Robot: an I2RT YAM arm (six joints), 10 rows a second.
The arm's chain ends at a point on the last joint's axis. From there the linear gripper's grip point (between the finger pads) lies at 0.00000 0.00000 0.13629 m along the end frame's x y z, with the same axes.
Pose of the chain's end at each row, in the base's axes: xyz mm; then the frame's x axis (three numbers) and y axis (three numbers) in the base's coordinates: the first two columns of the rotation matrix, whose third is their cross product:
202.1, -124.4, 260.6, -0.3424, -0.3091, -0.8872, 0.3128, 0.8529, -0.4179
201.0, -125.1, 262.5, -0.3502, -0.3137, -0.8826, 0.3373, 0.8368, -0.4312
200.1, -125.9, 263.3, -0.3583, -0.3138, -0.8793, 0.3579, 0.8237, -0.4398
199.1, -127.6, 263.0, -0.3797, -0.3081, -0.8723, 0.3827, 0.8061, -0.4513
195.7, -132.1, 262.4, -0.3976, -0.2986, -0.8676, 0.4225, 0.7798, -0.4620
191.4, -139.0, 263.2, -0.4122, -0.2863, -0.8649, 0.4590, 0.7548, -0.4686
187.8, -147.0, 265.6, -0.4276, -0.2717, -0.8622, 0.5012, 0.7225, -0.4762
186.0, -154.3, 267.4, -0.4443, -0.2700, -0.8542, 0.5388, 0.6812, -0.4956
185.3, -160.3, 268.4, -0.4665, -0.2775, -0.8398, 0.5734, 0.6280, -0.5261
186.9, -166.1, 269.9, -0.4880, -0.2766, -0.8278, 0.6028, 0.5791, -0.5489
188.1, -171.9, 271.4, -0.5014, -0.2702, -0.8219, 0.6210, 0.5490, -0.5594
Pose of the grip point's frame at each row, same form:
322.8, -181.7, 234.0, -0.3424, -0.3091, -0.8872, 0.3128, 0.8529, -0.4179
320.1, -186.3, 237.0, -0.3502, -0.3137, -0.8826, 0.3373, 0.8368, -0.4312
317.6, -190.3, 238.4, -0.3583, -0.3138, -0.8793, 0.3579, 0.8237, -0.4398
313.9, -196.5, 237.4, -0.3797, -0.3081, -0.8723, 0.3827, 0.8061, -0.4513
306.7, -207.1, 237.3, -0.3976, -0.2986, -0.8676, 0.4225, 0.7798, -0.4620
298.7, -219.4, 238.7, -0.4122, -0.2863, -0.8649, 0.4590, 0.7548, -0.4686
290.3, -233.6, 242.1, -0.4276, -0.2717, -0.8622, 0.5012, 0.7225, -0.4762
283.5, -247.0, 246.0, -0.4443, -0.2700, -0.8542, 0.5388, 0.6812, -0.4956
277.1, -259.4, 250.2, -0.4665, -0.2775, -0.8398, 0.5734, 0.6280, -0.5261
272.9, -270.6, 254.1, -0.4880, -0.2766, -0.8278, 0.6028, 0.5791, -0.5489
270.2, -279.7, 256.8, -0.5014, -0.2702, -0.8219, 0.6210, 0.5490, -0.5594

